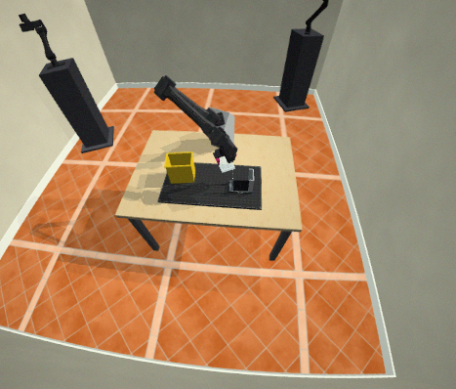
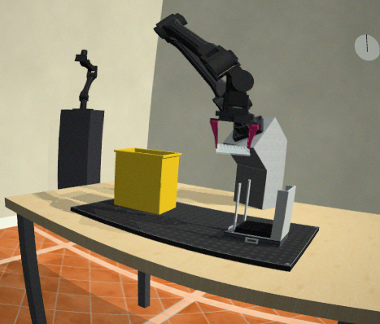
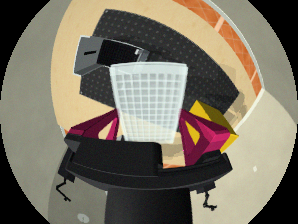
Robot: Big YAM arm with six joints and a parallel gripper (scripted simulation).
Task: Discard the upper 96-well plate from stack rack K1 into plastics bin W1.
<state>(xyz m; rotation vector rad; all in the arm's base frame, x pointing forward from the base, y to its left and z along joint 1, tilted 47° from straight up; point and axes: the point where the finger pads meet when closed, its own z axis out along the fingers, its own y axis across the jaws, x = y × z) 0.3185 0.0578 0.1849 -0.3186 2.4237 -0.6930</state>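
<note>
Now: hand 16 cm past the yellow plastics bin W1, 27 cm to the left of it and 14 cm above it. From my hand the other things lie so: grey back wall 8 cm ahead, 17 cm to the left, 15 cm below; then dark plate 6 cm ahead, 10 cm to the left, 20 cm below; then white 96-well plate 1 cm below.
</note>
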